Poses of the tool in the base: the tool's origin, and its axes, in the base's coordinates. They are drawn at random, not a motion.
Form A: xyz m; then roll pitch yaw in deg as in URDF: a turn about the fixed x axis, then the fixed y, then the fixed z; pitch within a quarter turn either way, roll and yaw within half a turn.
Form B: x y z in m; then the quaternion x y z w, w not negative. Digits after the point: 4 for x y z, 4 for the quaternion.
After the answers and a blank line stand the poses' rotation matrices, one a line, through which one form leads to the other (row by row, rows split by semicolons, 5 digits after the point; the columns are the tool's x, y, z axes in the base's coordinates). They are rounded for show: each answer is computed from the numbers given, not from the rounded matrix.
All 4 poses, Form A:
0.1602 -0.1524 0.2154 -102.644 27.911 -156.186
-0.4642 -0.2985 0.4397 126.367 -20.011 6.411
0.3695 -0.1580 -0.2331 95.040 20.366 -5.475
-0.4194 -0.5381 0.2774 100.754 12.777 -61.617
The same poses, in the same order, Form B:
0.1602 -0.1524 0.2154 -0.0088 0.7724 -0.5546 0.3094
-0.4642 -0.2985 0.4397 0.8819 -0.0291 0.1797 0.4349
0.3695 -0.1580 -0.2331 0.7308 0.0846 -0.1620 0.6577
-0.4194 -0.5381 0.2774 0.6938 -0.3311 -0.3982 0.5004

-0.80844 0.32948 0.48772; -0.35680 0.38468 -0.85130; -0.46810 -0.86225 -0.19343
0.93375 -0.20762 0.29155; 0.10492 -0.62002 -0.77754; 0.34220 0.75662 -0.55716
0.93321 0.33671 -0.12548; -0.08945 -0.12053 -0.98867; -0.34802 0.93386 -0.08236
0.46359 -0.06088 -0.88395; -0.85800 -0.27985 -0.43071; -0.22116 0.95811 -0.18197

